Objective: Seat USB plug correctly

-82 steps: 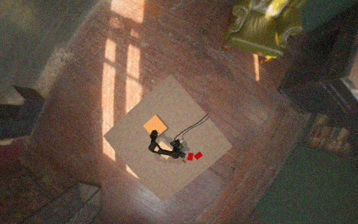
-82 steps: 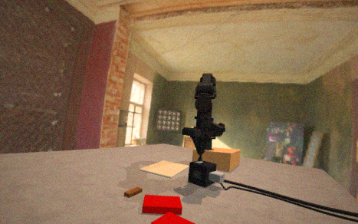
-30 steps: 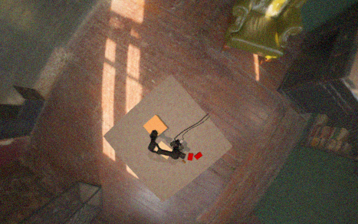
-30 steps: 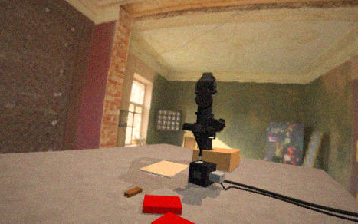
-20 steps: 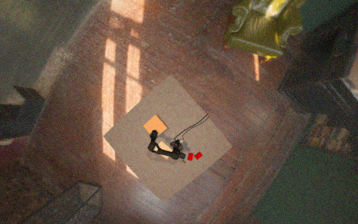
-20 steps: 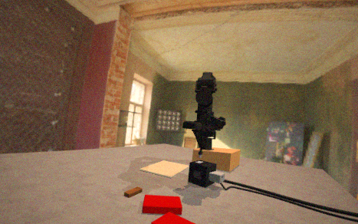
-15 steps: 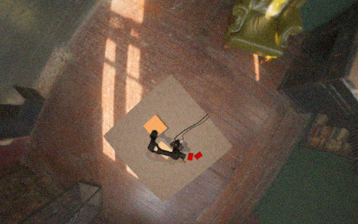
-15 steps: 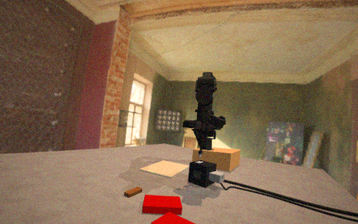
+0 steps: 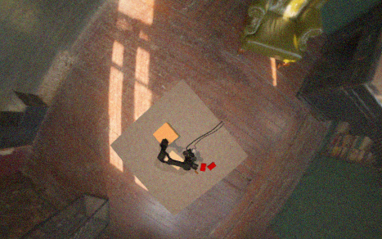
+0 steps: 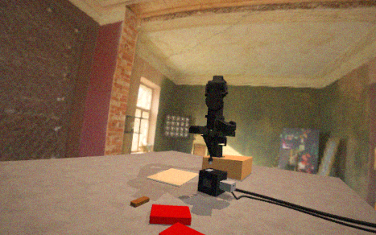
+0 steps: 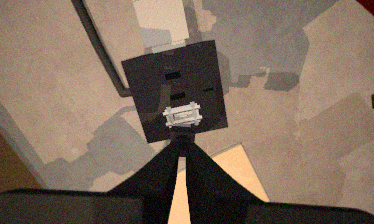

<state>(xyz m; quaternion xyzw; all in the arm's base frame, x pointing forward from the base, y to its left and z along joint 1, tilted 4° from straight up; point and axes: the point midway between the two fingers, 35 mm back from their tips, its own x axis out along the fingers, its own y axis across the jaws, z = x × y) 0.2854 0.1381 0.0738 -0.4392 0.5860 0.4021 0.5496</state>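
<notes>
My gripper tip is now 2 cm above the dark USB plug. Round my gripper tip: small brown block 26 cm ahead, 6 cm to the right, 13 cm below; silver-framed socket 7 cm below; beige flat sheet 2 cm behind, 19 cm to the right, 13 cm below.
</notes>
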